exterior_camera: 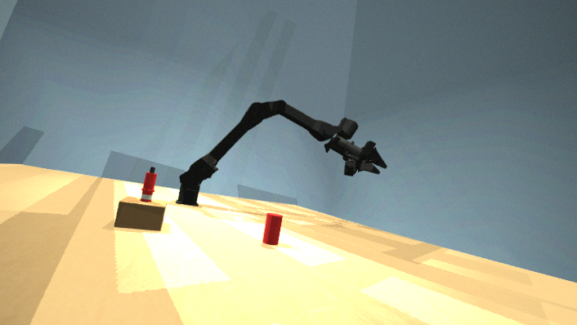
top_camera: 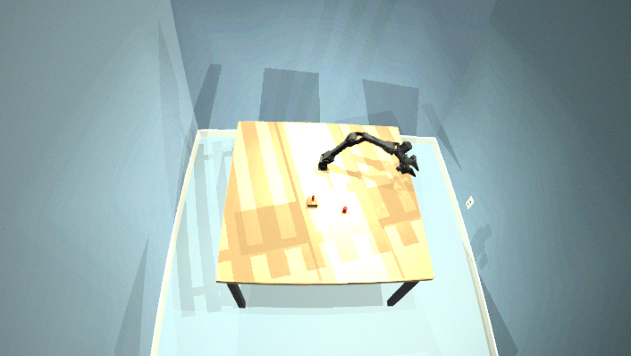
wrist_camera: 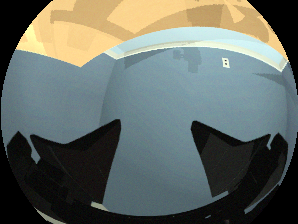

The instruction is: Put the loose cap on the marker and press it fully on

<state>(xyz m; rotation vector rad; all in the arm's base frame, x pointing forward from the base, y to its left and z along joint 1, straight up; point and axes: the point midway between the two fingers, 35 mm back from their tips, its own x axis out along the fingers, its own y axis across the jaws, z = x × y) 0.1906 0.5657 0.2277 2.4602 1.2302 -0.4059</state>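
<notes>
The red cap is 47 cm to the right of my gripper tip, 19 cm below it and 16 cm ahead of it. The rest, counted from my gripper tip: brown holder block: 67 cm to the right, 20 cm below, 10 cm ahead.
</notes>
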